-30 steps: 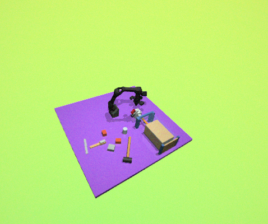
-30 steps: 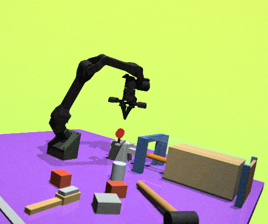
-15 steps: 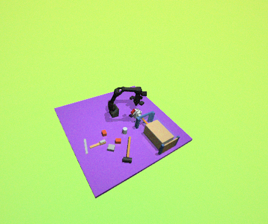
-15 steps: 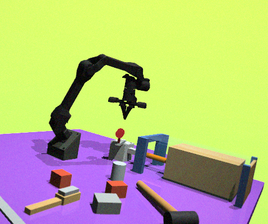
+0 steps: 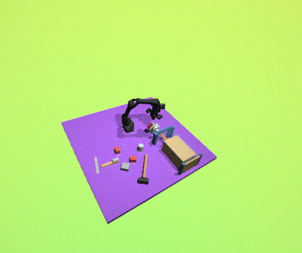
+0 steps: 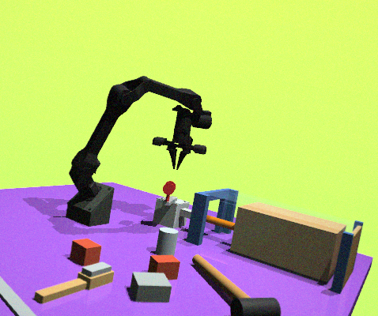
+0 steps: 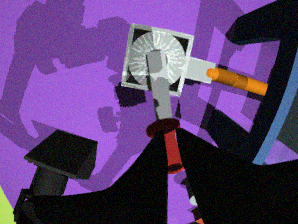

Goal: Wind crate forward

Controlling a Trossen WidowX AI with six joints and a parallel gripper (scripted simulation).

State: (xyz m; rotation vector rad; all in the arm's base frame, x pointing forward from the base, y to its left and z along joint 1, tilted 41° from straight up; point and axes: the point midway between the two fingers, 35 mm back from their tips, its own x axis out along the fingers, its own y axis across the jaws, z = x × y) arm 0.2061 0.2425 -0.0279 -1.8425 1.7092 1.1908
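Right now my gripper tip is 2 cm short of the red knob, 5 cm to the left of it and 8 cm above it. From my gripper tip the other things lie so: grey winch (3 cm behind, 4 cm to the left, 18 cm below); grey block (28 cm ahead, 49 cm to the right, 19 cm below); winch handle (1 cm to the right, 11 cm below).
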